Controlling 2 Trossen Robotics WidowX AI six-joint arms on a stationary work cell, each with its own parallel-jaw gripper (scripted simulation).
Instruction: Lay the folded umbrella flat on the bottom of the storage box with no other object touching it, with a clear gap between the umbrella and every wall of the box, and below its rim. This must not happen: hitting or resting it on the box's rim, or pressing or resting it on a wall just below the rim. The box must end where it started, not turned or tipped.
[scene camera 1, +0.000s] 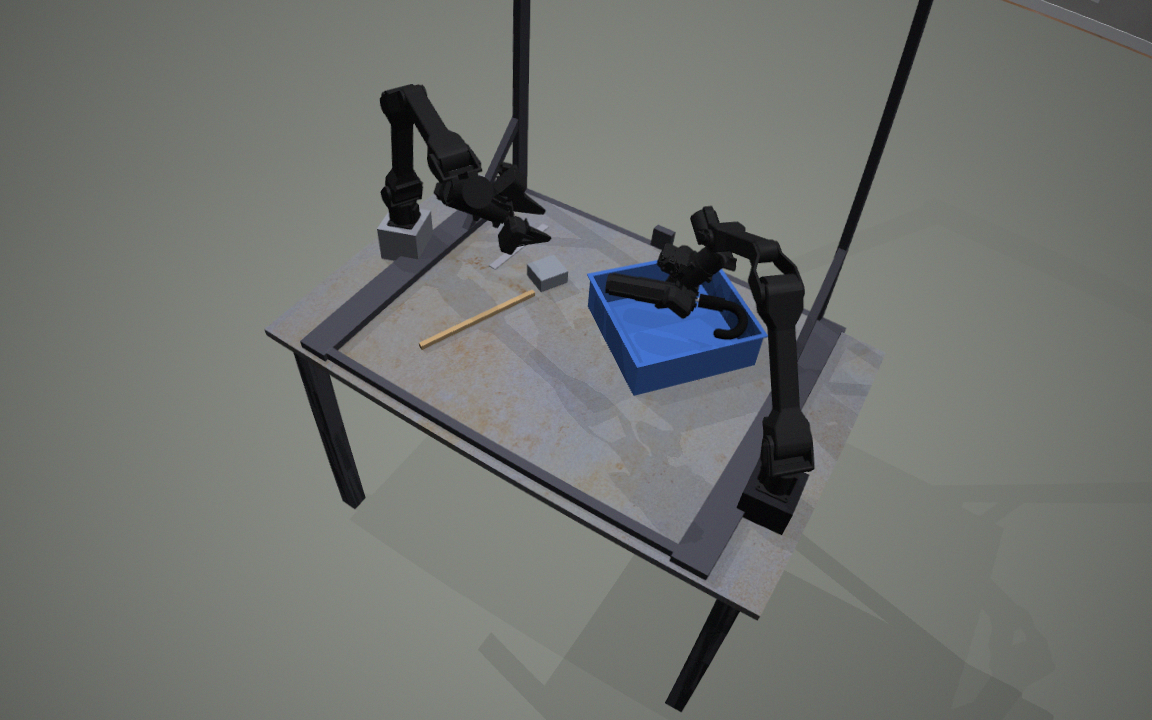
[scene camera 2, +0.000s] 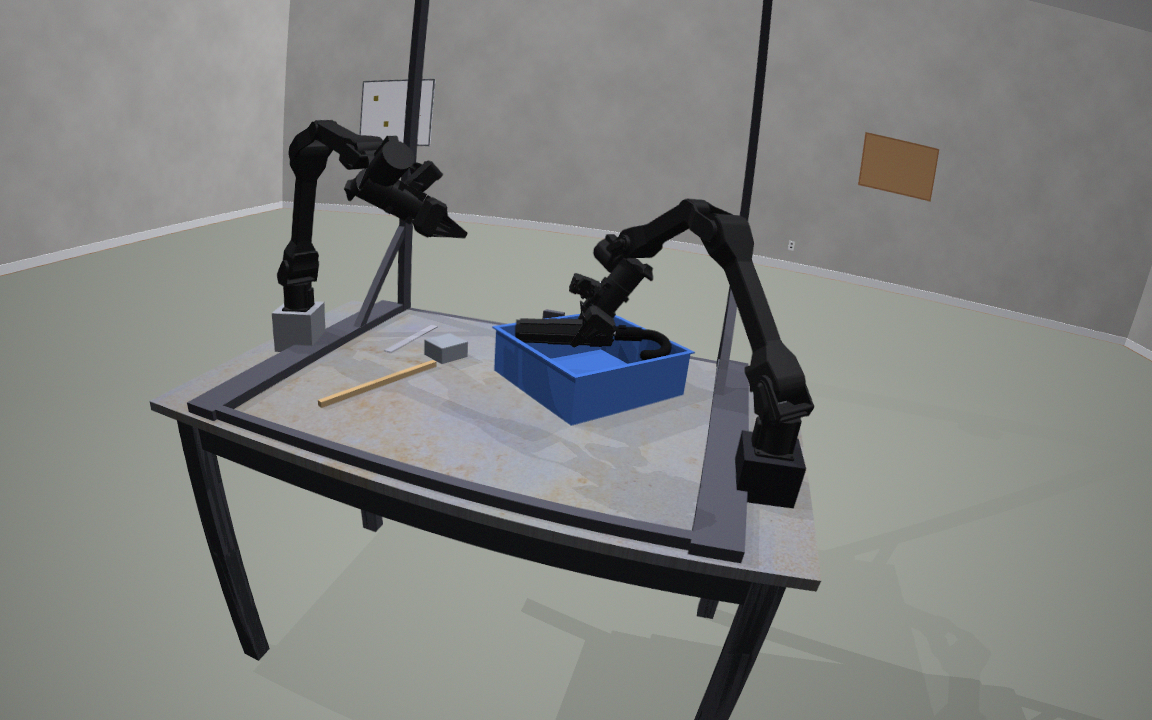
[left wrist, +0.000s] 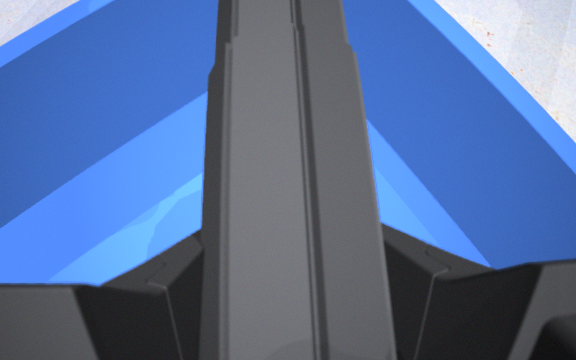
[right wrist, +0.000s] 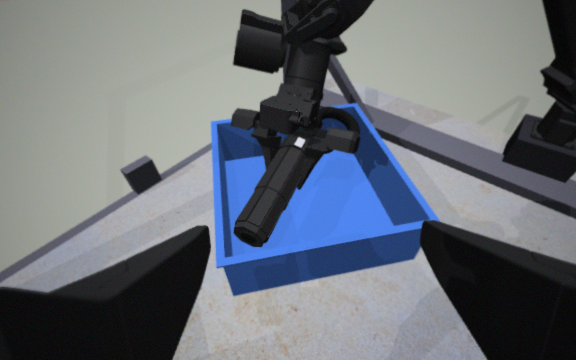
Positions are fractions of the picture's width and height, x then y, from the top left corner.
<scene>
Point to the right gripper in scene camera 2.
At 0.40, 0.32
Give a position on a blue storage box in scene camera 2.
At 0.50, 0.53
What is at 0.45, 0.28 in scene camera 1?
The right gripper.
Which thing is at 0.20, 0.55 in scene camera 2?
A dark rail.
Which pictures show the left gripper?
Scene camera 1, scene camera 2, the left wrist view and the right wrist view: all of them.
</scene>
